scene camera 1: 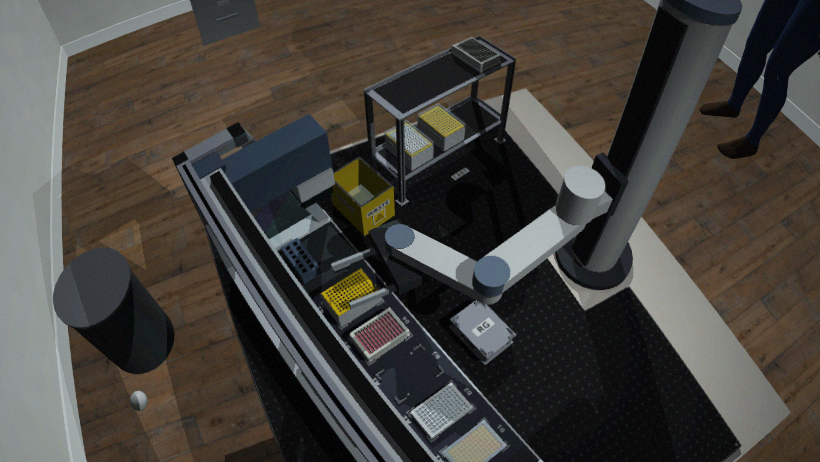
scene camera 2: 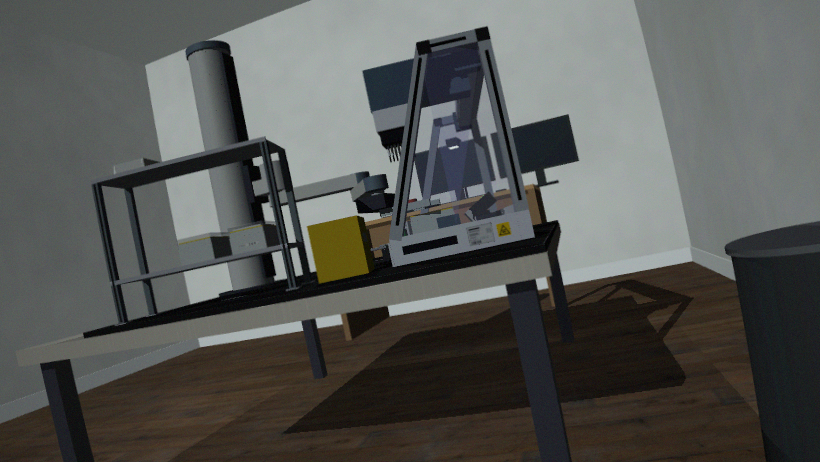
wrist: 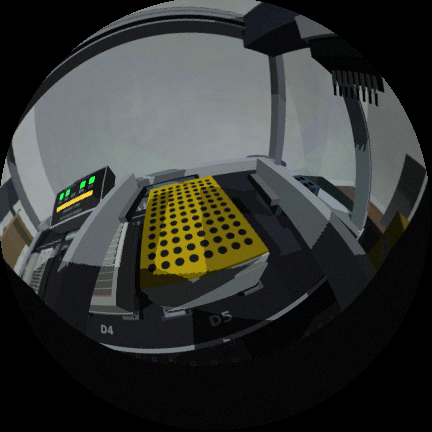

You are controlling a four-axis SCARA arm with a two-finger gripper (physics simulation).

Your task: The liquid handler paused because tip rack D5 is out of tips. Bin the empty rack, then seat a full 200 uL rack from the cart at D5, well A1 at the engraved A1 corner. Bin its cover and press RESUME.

Scene:
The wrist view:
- my gripper: 194,171
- red-topped rack: 113,292

